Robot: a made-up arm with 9 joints. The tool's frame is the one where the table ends. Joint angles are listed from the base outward.
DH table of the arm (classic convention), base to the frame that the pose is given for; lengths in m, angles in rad. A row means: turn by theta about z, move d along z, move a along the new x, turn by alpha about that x. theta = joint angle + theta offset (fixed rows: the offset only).
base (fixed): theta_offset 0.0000; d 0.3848; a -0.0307; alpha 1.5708
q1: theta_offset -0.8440; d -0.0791; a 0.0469; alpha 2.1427
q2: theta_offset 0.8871; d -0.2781; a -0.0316; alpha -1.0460
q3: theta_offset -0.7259; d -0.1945; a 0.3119; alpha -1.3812
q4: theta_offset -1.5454; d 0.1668; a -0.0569; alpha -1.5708
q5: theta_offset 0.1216; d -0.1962; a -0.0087; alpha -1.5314
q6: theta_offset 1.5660; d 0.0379; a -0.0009; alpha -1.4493
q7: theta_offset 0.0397; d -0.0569; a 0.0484; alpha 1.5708
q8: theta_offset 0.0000; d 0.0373; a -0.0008; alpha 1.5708
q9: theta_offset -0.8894; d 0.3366; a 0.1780; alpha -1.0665
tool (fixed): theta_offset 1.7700; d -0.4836; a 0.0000; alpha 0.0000
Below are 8 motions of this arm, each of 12 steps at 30 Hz.
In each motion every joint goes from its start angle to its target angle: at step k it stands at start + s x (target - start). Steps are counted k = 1, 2, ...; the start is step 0. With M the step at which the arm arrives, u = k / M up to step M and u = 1 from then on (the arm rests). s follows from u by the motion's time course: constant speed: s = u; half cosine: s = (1 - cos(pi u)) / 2; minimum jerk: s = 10 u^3 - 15 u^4 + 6 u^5.
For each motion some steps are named. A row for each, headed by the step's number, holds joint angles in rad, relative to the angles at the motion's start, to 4 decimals.
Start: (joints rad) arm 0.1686 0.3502 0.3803 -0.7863 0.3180 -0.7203 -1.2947 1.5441 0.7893
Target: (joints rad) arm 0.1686 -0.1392 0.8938 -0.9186 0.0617 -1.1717 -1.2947 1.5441 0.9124
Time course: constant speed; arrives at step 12
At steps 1, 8, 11, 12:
1: 0.0000 -0.0408 0.0428 -0.0110 -0.0214 -0.0376 0.0000 0.0000 0.0103
8: 0.0000 -0.3263 0.3423 -0.0882 -0.1709 -0.3009 0.0000 0.0000 0.0821
11: 0.0000 -0.4486 0.4707 -0.1213 -0.2349 -0.4138 0.0000 0.0000 0.1128
12: 0.0000 -0.4894 0.5135 -0.1323 -0.2563 -0.4514 0.0000 0.0000 0.1231

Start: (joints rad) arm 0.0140 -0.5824 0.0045 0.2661 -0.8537 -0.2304 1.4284 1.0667 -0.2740
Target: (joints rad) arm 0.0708 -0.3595 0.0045 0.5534 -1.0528 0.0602 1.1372 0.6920 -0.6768
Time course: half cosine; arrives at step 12
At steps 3, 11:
3: 0.0083 0.0326 0.0000 0.0421 -0.0292 0.0426 -0.0426 -0.0549 -0.0590
11: 0.0558 0.2191 0.0000 0.2824 -0.1957 0.2856 -0.2862 -0.3683 -0.3959

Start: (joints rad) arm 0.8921 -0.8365 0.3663 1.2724 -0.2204 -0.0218 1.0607 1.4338 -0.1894
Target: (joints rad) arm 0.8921 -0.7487 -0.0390 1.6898 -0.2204 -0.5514 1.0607 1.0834 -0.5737
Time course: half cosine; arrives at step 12
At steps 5, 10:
5: 0.0000 0.0325 -0.1502 0.1547 0.0000 -0.1963 0.0000 -0.1299 -0.1424
10: 0.0000 0.0819 -0.3782 0.3894 0.0000 -0.4941 0.0000 -0.3269 -0.3586

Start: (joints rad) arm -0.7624 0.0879 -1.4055 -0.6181 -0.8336 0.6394 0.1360 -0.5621 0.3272
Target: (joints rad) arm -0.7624 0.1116 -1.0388 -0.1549 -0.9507 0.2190 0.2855 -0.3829 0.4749
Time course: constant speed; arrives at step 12
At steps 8, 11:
8: 0.0000 0.0158 0.2445 0.3088 -0.0781 -0.2803 0.0997 0.1195 0.0985
11: 0.0000 0.0217 0.3361 0.4246 -0.1073 -0.3854 0.1370 0.1643 0.1354

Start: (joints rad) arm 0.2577 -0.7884 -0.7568 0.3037 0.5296 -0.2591 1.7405 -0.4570 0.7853
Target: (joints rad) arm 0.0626 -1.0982 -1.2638 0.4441 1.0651 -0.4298 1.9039 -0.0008 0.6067
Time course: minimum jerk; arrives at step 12
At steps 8, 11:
8: -0.1542 -0.2448 -0.4006 0.1109 0.4231 -0.1349 0.1291 0.3605 -0.1411
11: -0.1941 -0.3082 -0.5044 0.1397 0.5328 -0.1698 0.1626 0.4539 -0.1777

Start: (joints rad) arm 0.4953 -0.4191 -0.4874 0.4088 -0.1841 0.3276 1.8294 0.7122 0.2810
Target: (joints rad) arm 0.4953 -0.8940 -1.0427 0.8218 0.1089 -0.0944 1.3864 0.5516 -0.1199
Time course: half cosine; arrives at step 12
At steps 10, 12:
10: 0.0000 -0.4431 -0.5181 0.3853 0.2734 -0.3937 -0.4133 -0.1498 -0.3740
12: 0.0000 -0.4749 -0.5553 0.4130 0.2930 -0.4220 -0.4430 -0.1606 -0.4009

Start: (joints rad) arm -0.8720 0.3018 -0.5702 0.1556 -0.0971 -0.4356 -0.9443 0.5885 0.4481
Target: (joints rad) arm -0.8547 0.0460 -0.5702 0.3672 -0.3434 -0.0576 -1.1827 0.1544 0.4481
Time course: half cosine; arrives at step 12
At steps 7, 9, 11, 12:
7: 0.0109 -0.1610 0.0000 0.1332 -0.1550 0.2379 -0.1501 -0.2732 0.0000
9: 0.0148 -0.2183 0.0000 0.1806 -0.2102 0.3226 -0.2035 -0.3705 0.0000
11: 0.0170 -0.2514 0.0000 0.2080 -0.2421 0.3716 -0.2343 -0.4267 0.0000
12: 0.0173 -0.2558 0.0000 0.2116 -0.2463 0.3780 -0.2384 -0.4341 0.0000

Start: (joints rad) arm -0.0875 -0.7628 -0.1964 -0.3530 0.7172 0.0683 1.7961 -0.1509 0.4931
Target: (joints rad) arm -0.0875 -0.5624 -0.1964 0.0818 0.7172 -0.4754 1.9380 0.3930 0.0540
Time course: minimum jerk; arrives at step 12
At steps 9, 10, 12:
9: 0.0000 0.1797 0.0000 0.3898 0.0000 -0.4874 0.1272 0.4876 -0.3936
10: 0.0000 0.1933 0.0000 0.4194 0.0000 -0.5244 0.1369 0.5246 -0.4235
12: 0.0000 0.2004 0.0000 0.4348 0.0000 -0.5437 0.1419 0.5439 -0.4391

